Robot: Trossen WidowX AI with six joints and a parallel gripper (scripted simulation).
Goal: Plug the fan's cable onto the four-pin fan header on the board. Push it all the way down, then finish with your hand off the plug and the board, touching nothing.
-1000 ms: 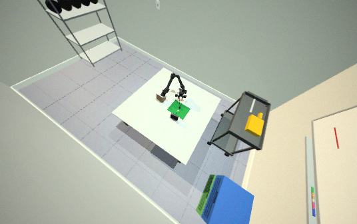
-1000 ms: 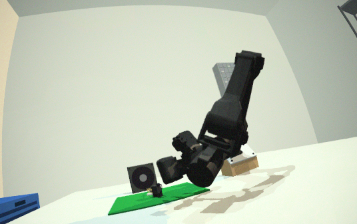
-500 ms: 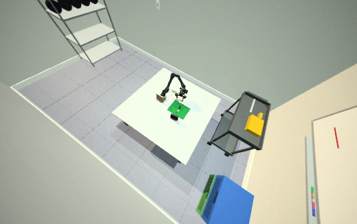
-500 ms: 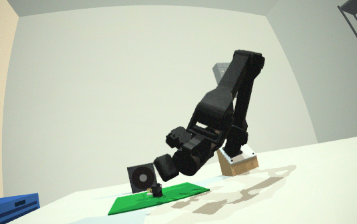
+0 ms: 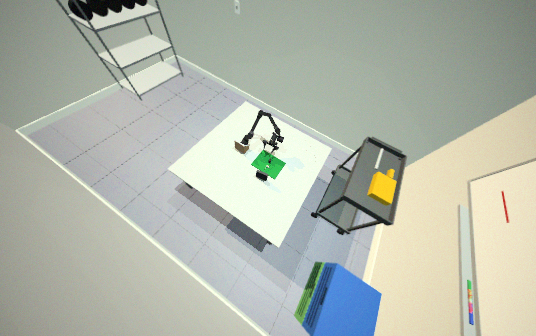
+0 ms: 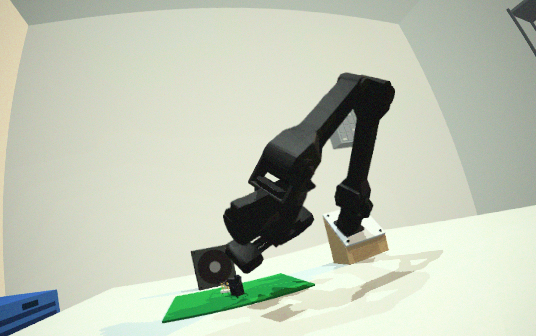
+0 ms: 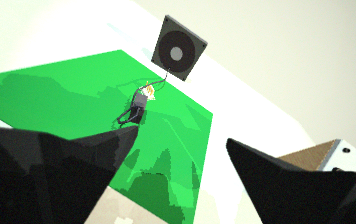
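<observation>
Now: the dark fan plug 7 cm ahead of my gripper tip, 6 cm below it and 5 cm to the right of it. Also, from my gripper tip: black square fan 25 cm to the right, 8 cm ahead, 2 cm below; then green board 10 cm below, 8 cm to the right, 7 cm ahead; then four-pin fan header 11 cm to the right, 8 cm below, 8 cm ahead.
</observation>
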